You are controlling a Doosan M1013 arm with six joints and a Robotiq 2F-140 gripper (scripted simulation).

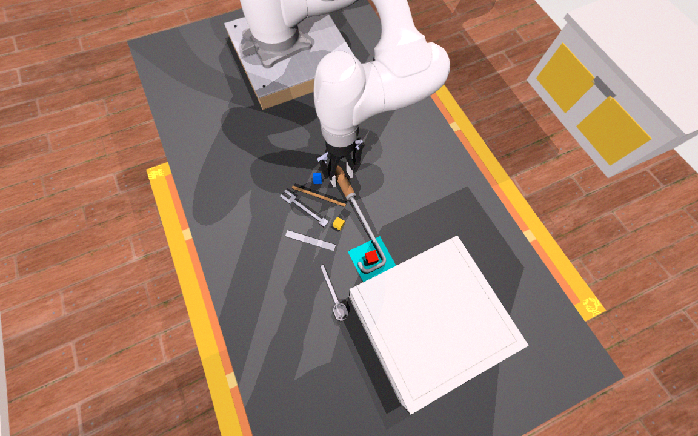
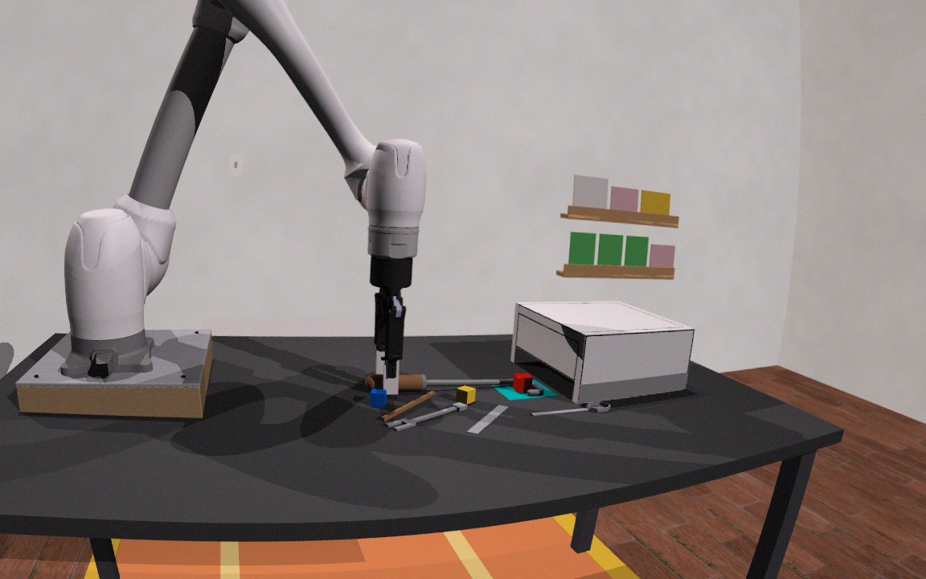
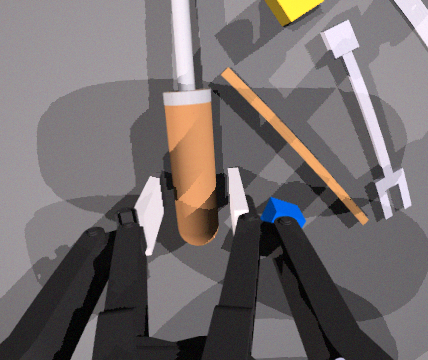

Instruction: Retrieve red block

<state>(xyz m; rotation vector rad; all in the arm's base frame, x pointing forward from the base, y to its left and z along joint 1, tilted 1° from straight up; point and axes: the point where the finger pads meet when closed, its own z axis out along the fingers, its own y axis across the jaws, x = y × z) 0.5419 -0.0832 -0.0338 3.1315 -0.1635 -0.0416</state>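
Right now the blue cube is 40 mm behind my hand, 60 mm to the right of it and 20 mm below it. Also, from my hand: wooden stick 10 mm ahead, 90 mm to the right, 30 mm below; then forked metal tool 20 mm ahead, 140 mm to the right, 30 mm below; then hook tool 130 mm ahead, 50 mm to the right, 20 mm below.
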